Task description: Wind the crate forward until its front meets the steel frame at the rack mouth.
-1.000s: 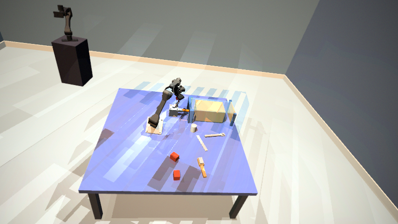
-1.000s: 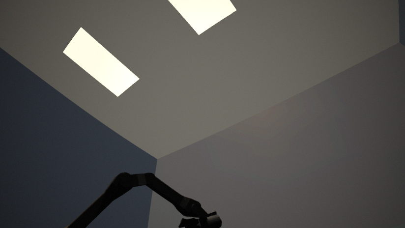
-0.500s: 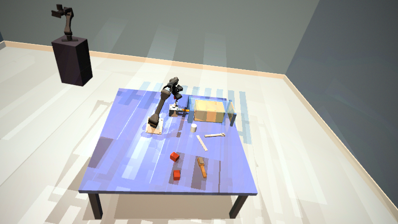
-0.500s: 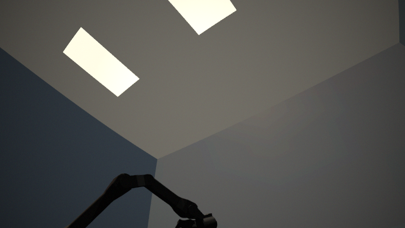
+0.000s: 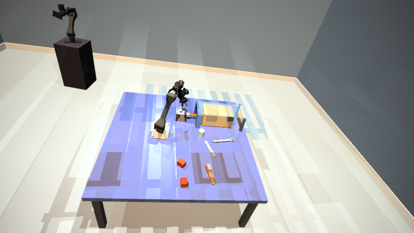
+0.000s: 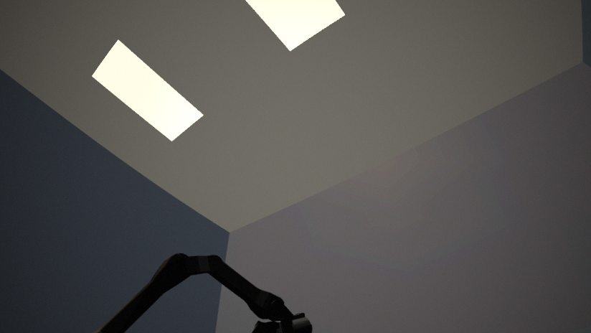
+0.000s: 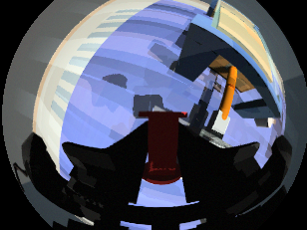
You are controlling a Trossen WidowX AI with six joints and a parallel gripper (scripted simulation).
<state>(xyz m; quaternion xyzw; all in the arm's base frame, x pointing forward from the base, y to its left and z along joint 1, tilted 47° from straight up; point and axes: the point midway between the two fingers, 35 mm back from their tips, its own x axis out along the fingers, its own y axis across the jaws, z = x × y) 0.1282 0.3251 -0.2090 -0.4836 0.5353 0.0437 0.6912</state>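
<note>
My gripper tip is 10 mm past the winch handle, 50 mm to the left of it and 30 mm above it. Also, from my gripper tip: red piece 10 mm behind, 10 mm to the right; then blue steel frame 150 mm ahead, 80 mm to the right, 30 mm below; then grey winch 20 mm behind, 120 mm to the right, 100 mm below.
</note>
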